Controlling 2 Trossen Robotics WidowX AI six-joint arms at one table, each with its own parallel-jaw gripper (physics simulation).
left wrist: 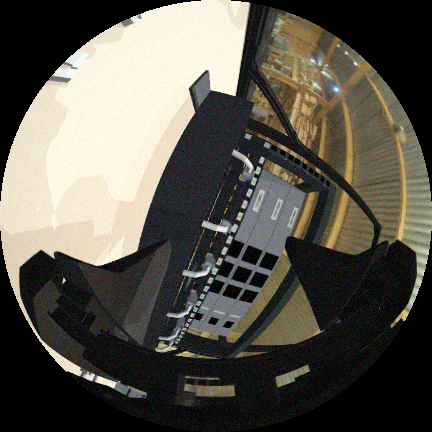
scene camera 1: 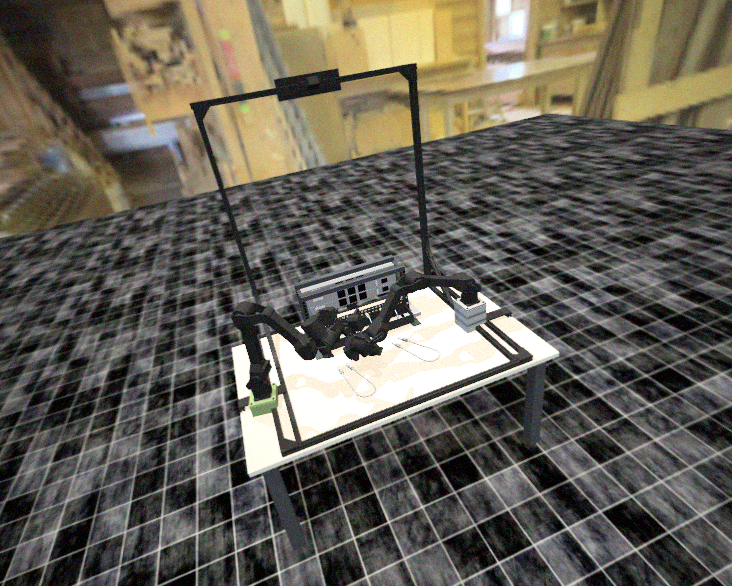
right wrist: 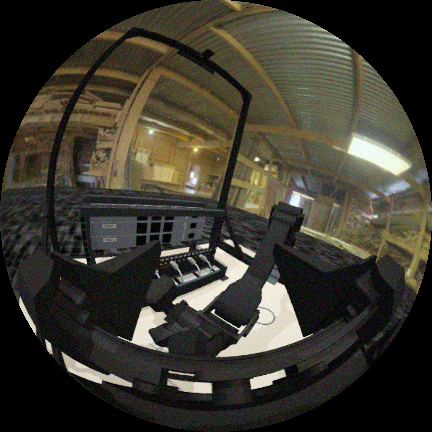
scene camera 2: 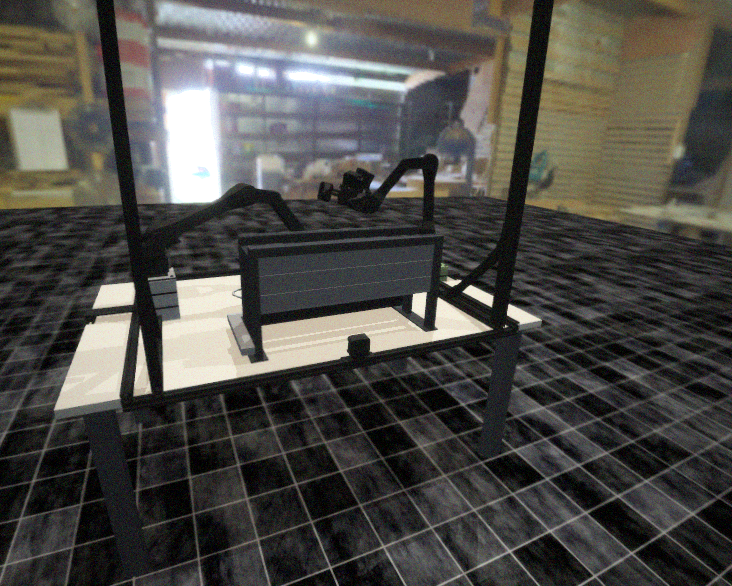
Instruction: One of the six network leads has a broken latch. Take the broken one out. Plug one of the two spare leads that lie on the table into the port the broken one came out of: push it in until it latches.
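Pixels of known places: left gripper, fingertip midpoint: (left wrist: 229,244); right gripper, fingertip midpoint: (scene camera 1: 347,309) (right wrist: 218,248) (scene camera 2: 335,197); left arm's base, origin of the base link: (scene camera 1: 469,301) (scene camera 2: 154,273); right arm's base, origin of the base link: (scene camera 1: 262,393).
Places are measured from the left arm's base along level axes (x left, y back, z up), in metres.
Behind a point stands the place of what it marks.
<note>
The rack unit (scene camera 1: 300,305) @(y -0.662, x -0.366, z 0.038 m) (scene camera 2: 347,278) @(y -0.406, x -0.369, z 0.050 m) (right wrist: 86,231) @(y -0.654, x -0.245, z 0.084 m) holds a row of short grey leads behind a dark front bar (left wrist: 172,175) @(y -0.557, x -0.148, z -0.092 m). One plugged lead (left wrist: 245,165) (right wrist: 175,266) sits near the row's end, another (left wrist: 216,227) @(y -0.529, x -0.170, z -0.045 m) beside it; no broken latch can be made out. Two spare leads lie looped on the table: one (scene camera 1: 360,381) @(y -0.551, x 0.074, z -0.119 m) left of the other (scene camera 1: 421,352) @(y -0.307, x 0.076, z -0.115 m) (right wrist: 267,316). My left gripper (left wrist: 229,244) @(y -0.526, x -0.142, z -0.033 m) is open and empty, tilted before the lead row, apart from the leads. My right gripper (right wrist: 218,248) @(y -0.551, x 0.029, z 0.185 m) is open and empty, raised left of it in scene camera 1.
The left arm (scene camera 1: 390,308) @(y -0.392, x 0.050, z 0.139 m) (right wrist: 262,260) @(y -0.414, x 0.031, z 0.130 m) reaches across in front of the rack, close to the right arm (scene camera 1: 283,326) @(y -0.798, x 0.104, z 0.253 m) (scene camera 2: 399,174) @(y -0.808, x 0.057, z 0.256 m). A black overhead frame (scene camera 1: 420,183) @(y 0.018, x -0.394, z 0.434 m) (scene camera 2: 119,122) @(y 0.027, x -0.427, z 0.375 m) stands at the table (scene camera 1: 402,378) @(y -0.422, x 0.151, z -0.122 m). A grey block (scene camera 1: 470,316) @(y -0.033, x 0.050, z -0.039 m) and a green block (scene camera 1: 263,404) @(y -0.944, x 0.050, z -0.073 m) carry the arm bases.
</note>
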